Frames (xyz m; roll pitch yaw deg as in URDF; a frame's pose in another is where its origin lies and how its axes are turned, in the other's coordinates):
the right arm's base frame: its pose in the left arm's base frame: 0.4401 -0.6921 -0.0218 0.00 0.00 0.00
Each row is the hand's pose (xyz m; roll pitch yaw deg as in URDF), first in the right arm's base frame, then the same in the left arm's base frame.
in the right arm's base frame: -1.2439 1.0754 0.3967 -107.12 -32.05 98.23
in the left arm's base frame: -0.8038 0.3833 0.3749 -107.12 -32.05 98.23
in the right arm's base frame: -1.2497 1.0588 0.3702 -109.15 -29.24 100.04
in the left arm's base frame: -0.8096 0.3667 0.3484 -109.15 -29.24 100.04
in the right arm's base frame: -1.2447 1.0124 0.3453 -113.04 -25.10 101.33
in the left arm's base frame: -0.8046 0.3203 0.3235 -113.04 -25.10 101.33
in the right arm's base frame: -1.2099 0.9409 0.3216 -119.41 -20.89 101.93
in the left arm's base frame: -0.7698 0.2488 0.2998 -119.41 -20.89 101.93
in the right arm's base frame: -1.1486 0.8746 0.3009 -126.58 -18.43 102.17
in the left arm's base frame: -0.7085 0.1825 0.2791 -126.58 -18.43 102.17
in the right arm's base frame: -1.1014 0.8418 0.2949 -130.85 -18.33 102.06
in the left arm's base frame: -0.6613 0.1497 0.2731 -130.85 -18.33 102.06
